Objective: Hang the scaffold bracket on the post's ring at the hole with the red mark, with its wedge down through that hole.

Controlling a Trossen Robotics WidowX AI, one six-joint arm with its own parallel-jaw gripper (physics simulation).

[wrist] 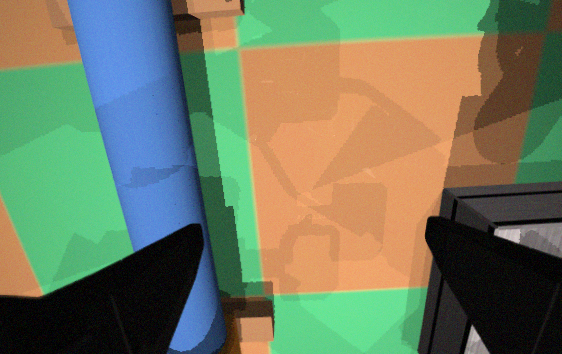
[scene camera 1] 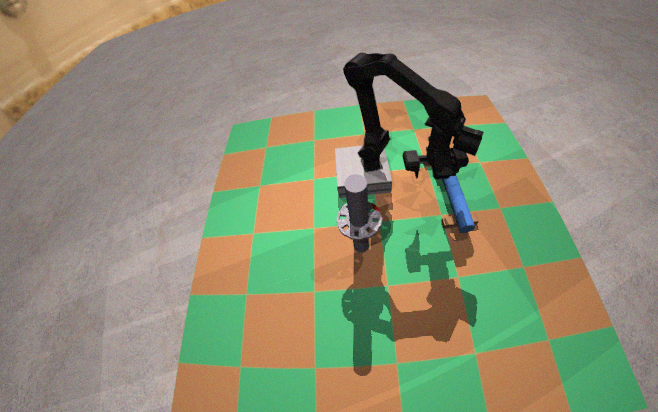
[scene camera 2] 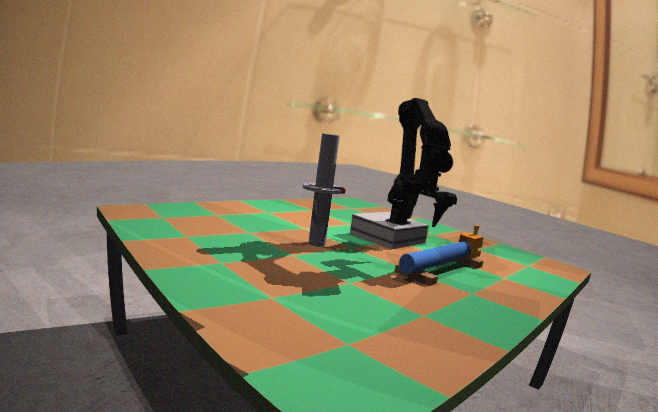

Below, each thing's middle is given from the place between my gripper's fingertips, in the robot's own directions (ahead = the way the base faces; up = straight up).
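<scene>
From the scaffold bracket (scene camera 2: 467, 247), my hand is 10 mm past, 90 mm to the right and 50 mm above. The dark post (scene camera 2: 329, 145), for its part, stands 120 mm ahead of my hand and 260 mm to the right of it, and it is 40 mm above my hand.
</scene>
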